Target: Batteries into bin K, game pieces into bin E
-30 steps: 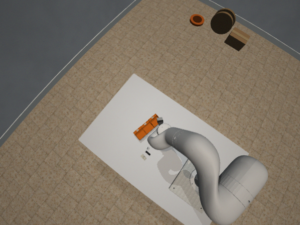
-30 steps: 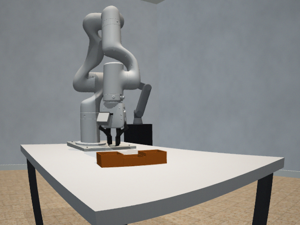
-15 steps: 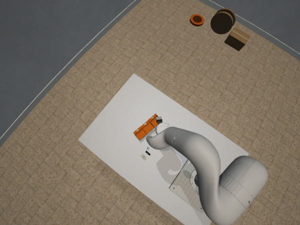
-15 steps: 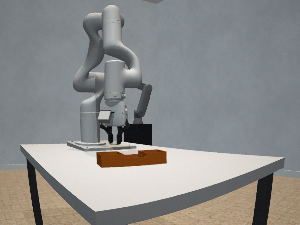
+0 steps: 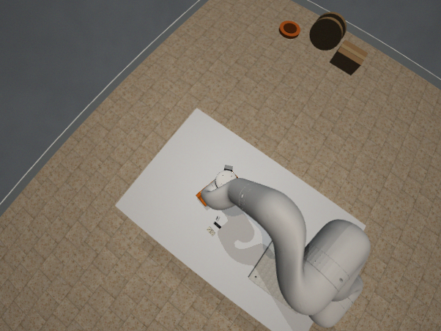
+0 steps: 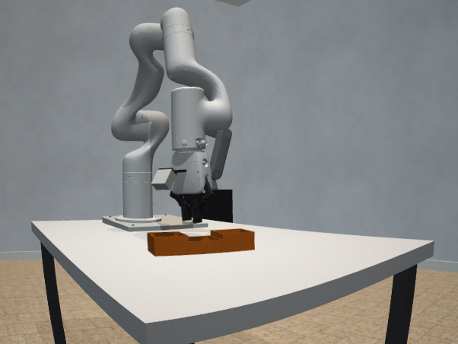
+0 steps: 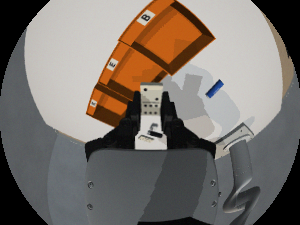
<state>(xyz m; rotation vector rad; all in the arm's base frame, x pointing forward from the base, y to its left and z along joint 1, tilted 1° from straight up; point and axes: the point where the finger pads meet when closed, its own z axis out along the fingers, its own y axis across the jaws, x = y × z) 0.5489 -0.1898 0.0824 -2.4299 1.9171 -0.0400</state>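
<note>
Right now my hand is 4 cm short of the bin, 1 cm to the left of it and 7 cm above it. Round my hand: blue battery: 13 cm behind, 2 cm to the right, 8 cm below; black battery: 6 cm behind, 19 cm to the left, 8 cm below.
</note>
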